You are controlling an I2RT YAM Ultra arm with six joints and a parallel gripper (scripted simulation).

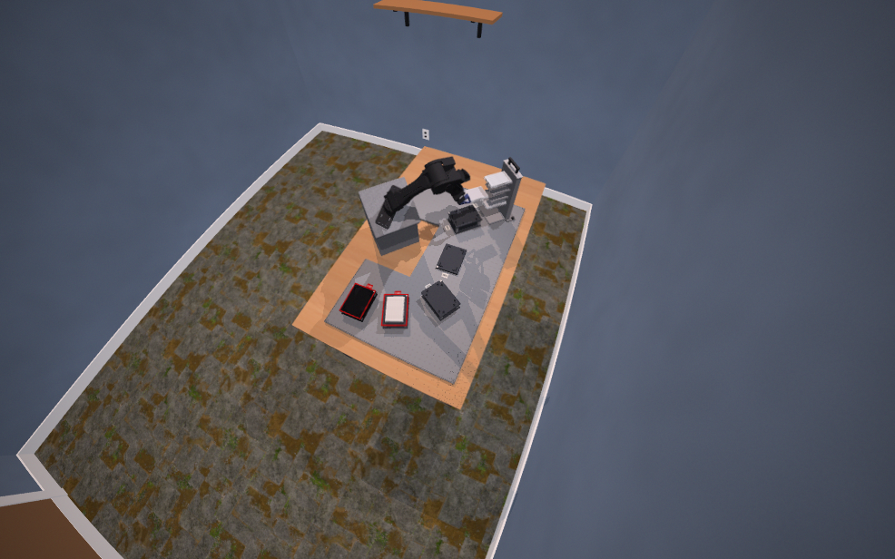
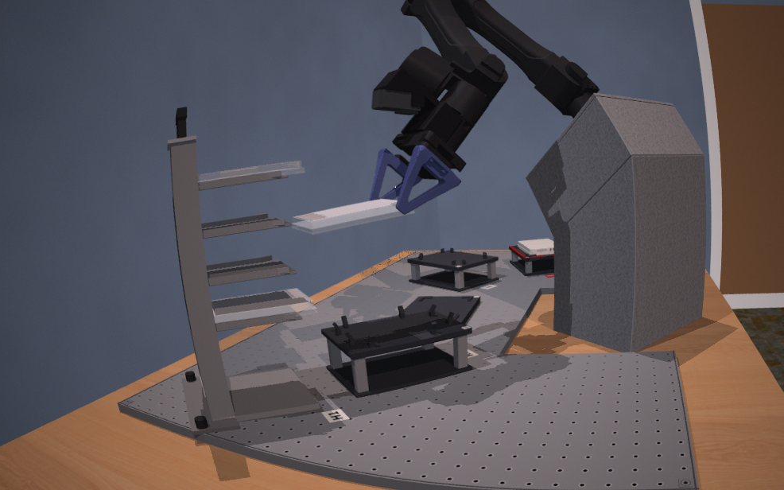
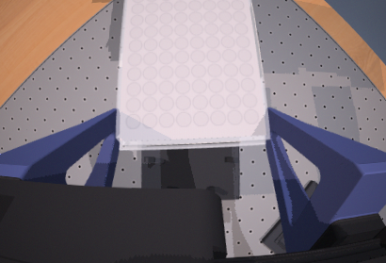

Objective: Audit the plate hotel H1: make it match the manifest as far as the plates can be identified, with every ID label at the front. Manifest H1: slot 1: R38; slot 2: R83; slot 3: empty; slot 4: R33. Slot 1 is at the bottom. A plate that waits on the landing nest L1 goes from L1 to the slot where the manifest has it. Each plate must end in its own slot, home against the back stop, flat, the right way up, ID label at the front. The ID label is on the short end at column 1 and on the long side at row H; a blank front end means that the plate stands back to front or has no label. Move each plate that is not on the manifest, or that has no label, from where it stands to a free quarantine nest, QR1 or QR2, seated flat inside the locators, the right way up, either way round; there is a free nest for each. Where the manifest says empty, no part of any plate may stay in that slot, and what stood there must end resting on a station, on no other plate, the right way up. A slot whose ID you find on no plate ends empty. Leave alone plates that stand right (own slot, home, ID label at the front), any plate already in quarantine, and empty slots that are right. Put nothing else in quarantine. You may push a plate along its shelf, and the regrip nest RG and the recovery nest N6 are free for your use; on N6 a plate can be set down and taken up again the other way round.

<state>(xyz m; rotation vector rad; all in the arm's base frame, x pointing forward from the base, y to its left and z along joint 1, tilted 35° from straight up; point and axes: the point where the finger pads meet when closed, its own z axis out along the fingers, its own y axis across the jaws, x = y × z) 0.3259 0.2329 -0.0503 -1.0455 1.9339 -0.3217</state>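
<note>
Right now my hand is 10 mm to the right of the regrip nest RG and 160 mm above it. Round my hand: plate hotel H1: 210 mm ahead, 160 mm to the left, 60 mm below; flat nest N6: 10 mm behind, 260 mm to the right, 210 mm below; H1 tag: 40 mm ahead, 160 mm to the left, 220 mm below.
</note>
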